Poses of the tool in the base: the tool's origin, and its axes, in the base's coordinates. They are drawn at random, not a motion.
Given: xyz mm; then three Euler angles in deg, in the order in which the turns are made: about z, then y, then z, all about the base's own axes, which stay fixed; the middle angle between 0 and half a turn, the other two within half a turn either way.
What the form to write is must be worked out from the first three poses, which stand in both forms.
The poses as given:
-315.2, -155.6, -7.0, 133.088, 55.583, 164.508
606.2, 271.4, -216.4, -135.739, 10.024, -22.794
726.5, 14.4, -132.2, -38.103, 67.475, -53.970
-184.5, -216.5, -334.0, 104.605, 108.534, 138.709
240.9, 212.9, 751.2, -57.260, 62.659, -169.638
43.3, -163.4, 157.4, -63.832, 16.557, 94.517
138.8, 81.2, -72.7, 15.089, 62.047, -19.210
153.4, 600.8, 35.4, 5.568, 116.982, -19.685
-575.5, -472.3, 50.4, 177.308, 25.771, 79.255
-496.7, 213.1, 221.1, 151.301, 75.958, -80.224
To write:
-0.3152, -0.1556, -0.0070, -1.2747, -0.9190, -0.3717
0.6062, 0.2714, -0.2164, -2.7724, 0.1612, 0.0684
0.7265, 0.0144, -0.1322, -1.9641, 0.5744, 1.0969
-0.1845, -0.2165, -0.3340, 3.0492, -0.7929, -2.0409
0.2409, 0.2129, 0.7512, 2.5211, -1.0630, 0.3348
0.0433, -0.1634, 0.1574, 0.5323, -0.0224, -0.2881
0.1388, 0.0812, -0.0727, -0.3759, 0.9866, 0.5550
0.1534, 0.6008, 0.0354, -2.3767, 0.9956, 2.5571
-0.5755, -0.4723, 0.0504, -1.7870, 0.0811, -0.4429
-0.4967, 0.2131, 0.2211, 1.1117, 0.1655, 1.3223

